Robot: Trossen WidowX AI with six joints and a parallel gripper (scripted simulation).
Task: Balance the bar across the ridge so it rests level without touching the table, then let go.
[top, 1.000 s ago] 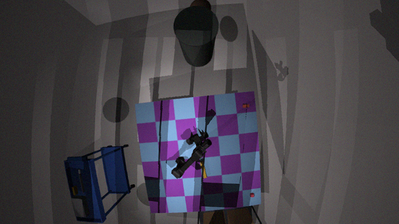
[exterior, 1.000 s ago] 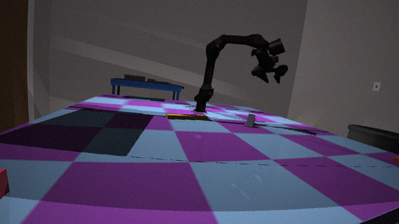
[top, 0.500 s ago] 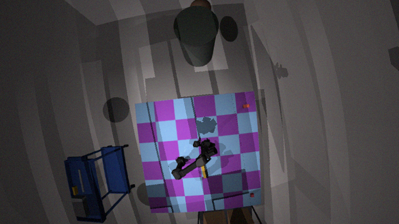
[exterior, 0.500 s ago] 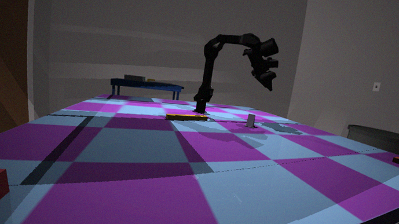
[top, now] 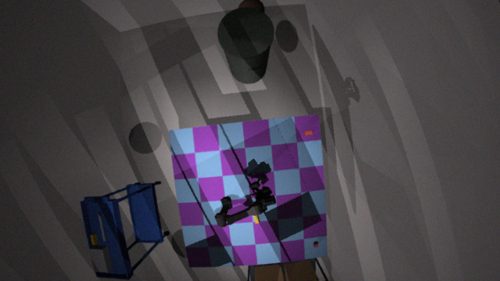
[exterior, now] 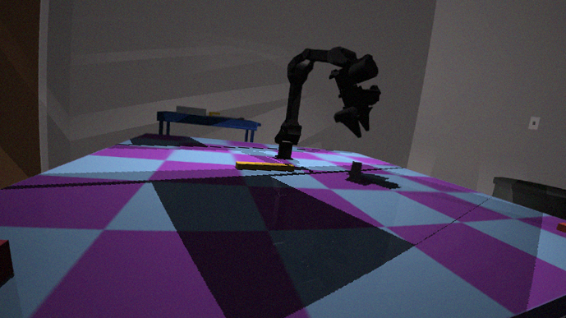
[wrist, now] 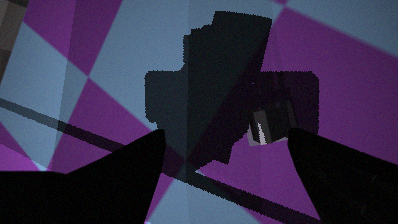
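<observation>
Right now the yellow bar is 7 cm behind my gripper tip, 29 cm to the right of it and 14 cm below it. The rest, counted from my gripper tip: dark red cube: 44 cm ahead, 66 cm to the right, 13 cm below; then flat orange block: 44 cm ahead, 34 cm to the left, 14 cm below.
</observation>
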